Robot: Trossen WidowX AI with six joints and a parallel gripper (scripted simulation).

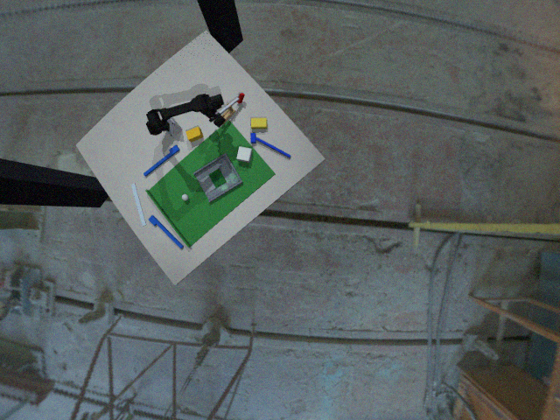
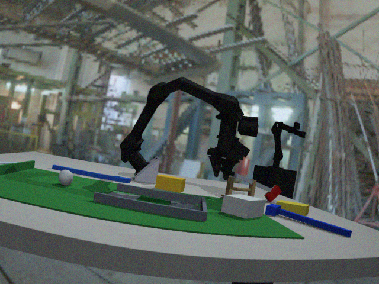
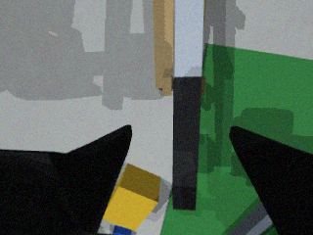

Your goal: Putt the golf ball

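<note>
Now: gripper tip 10 mm past the red putter and 120 mm to the right of it. From my gripper tip the other things lie so: white block: 280 mm ahead, 30 mm to the right, 40 mm below; white golf ball: 180 mm ahead, 490 mm to the right, 40 mm below; white bar: 50 mm behind, 770 mm to the right, 70 mm below.
</note>
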